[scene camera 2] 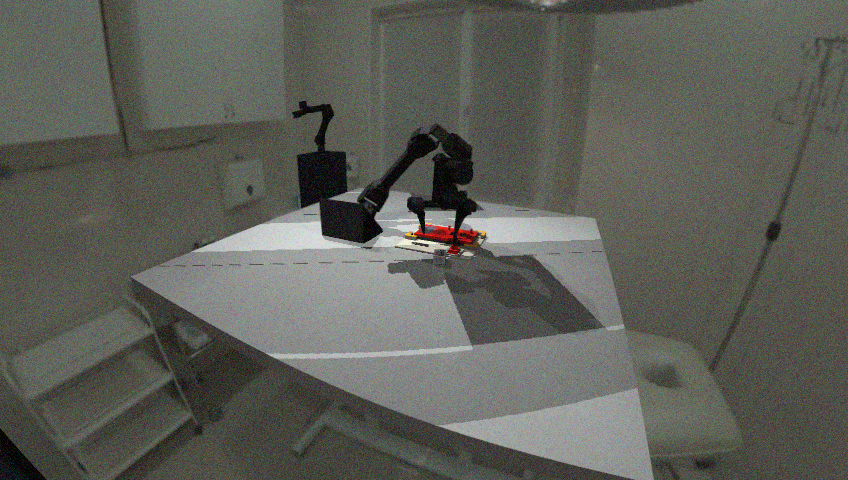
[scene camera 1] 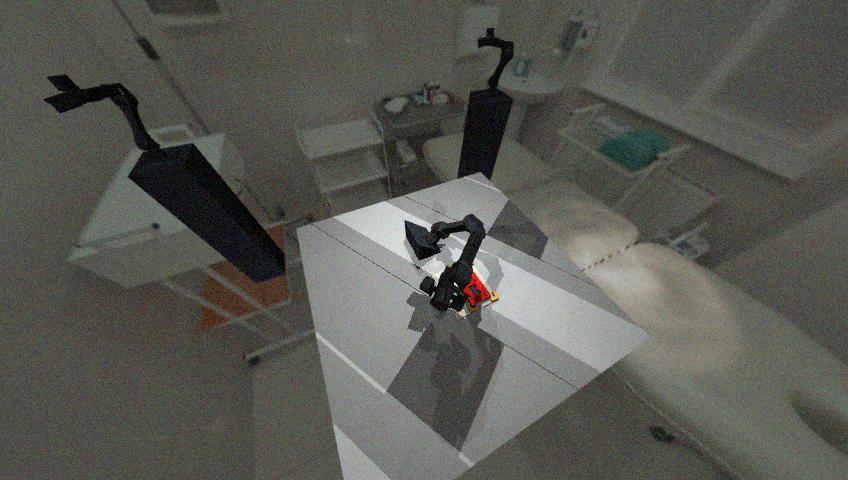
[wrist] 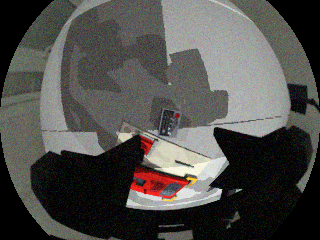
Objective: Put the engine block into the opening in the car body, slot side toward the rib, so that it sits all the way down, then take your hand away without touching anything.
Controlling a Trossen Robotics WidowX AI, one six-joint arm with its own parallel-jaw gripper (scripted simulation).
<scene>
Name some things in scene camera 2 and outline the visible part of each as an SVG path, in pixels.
My gripper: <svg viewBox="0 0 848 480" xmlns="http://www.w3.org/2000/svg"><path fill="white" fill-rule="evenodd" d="M407 199L407 207L414 214L417 214L423 235L425 235L425 212L423 210L425 207L456 210L455 235L457 235L464 219L471 215L472 212L476 212L477 207L475 201L467 198L466 191L458 192L458 185L454 185L454 183L435 179L433 179L432 201L424 200L422 197L409 197Z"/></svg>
A red car body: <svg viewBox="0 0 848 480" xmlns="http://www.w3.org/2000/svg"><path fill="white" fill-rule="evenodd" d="M457 245L463 247L464 244L473 245L479 237L479 232L473 231L473 229L471 231L459 229ZM414 233L417 239L451 245L453 244L453 235L455 235L454 228L451 228L451 226L442 227L425 224L425 235L423 235L421 228Z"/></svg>
</scene>
